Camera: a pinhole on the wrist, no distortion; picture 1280 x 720 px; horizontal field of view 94.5 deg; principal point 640.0 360.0 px. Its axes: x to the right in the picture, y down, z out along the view. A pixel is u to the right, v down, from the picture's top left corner.
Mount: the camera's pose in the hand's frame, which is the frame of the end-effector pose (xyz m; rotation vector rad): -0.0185 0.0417 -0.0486 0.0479 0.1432 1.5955
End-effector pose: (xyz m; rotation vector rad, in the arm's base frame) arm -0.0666 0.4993 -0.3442 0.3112 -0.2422 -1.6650
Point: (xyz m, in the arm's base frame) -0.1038 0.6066 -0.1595
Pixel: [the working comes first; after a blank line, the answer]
In the camera's frame: -0.0373 0.1238 0.2171

538 697
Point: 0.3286 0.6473 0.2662
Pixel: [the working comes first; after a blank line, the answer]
In the camera's frame: 0.4928 0.2514 0.4863

1240 666
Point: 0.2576 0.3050 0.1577
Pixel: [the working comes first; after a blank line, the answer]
In the camera's frame: 0.4233 -0.1066 0.4557

1189 222
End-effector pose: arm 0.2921 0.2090 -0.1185 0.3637 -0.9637 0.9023
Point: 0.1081 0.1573 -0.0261
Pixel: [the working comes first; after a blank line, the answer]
In the camera's frame: 0.0491 0.0047 0.2374

762 372
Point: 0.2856 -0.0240 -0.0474
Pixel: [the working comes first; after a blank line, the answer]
In the camera's frame: -0.1957 0.0728 0.2198

113 556
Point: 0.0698 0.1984 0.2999
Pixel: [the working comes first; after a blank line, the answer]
In the camera's frame: 0.0490 -0.2534 0.4443

705 22
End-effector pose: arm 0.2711 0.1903 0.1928 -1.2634 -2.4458 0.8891
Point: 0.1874 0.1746 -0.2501
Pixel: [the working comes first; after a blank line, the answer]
In the camera's frame: 0.1424 -0.0302 0.4576

824 321
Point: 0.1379 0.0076 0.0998
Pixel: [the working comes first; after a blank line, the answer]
In the camera's frame: -0.1644 0.0785 0.2412

237 553
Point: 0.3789 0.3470 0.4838
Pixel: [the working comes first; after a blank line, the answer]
In the camera's frame: -0.0676 -0.0972 -0.2884

behind the camera
